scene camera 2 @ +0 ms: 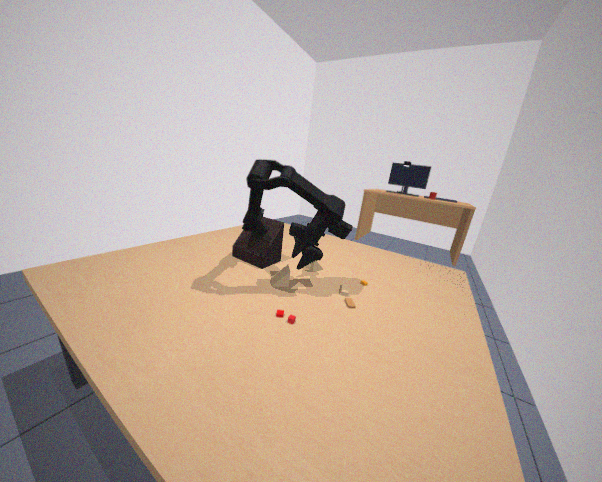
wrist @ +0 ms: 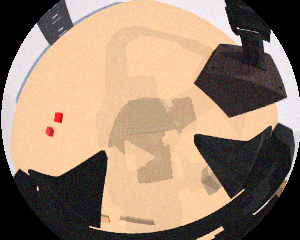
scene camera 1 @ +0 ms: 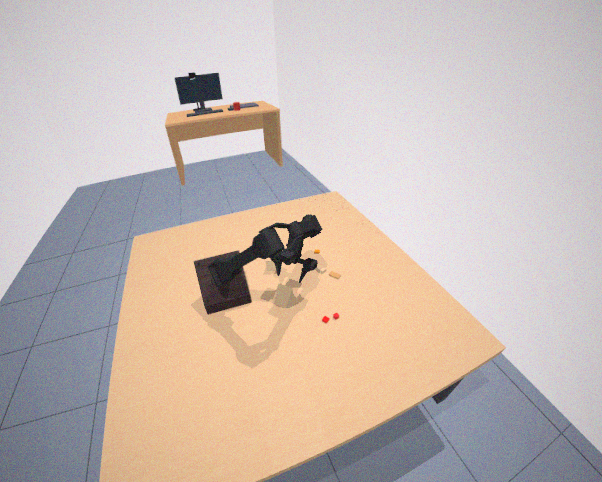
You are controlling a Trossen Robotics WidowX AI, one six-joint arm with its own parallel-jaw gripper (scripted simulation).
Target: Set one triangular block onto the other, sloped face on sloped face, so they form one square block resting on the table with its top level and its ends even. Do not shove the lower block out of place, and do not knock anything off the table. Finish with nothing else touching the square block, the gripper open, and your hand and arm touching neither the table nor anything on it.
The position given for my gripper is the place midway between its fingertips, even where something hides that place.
Note:
My gripper (scene camera 2: 294, 263) is open, with nothing in its grasp.
My gripper shows as well in the wrist view (wrist: 151, 147) and in scene camera 1 (scene camera 1: 289, 279).

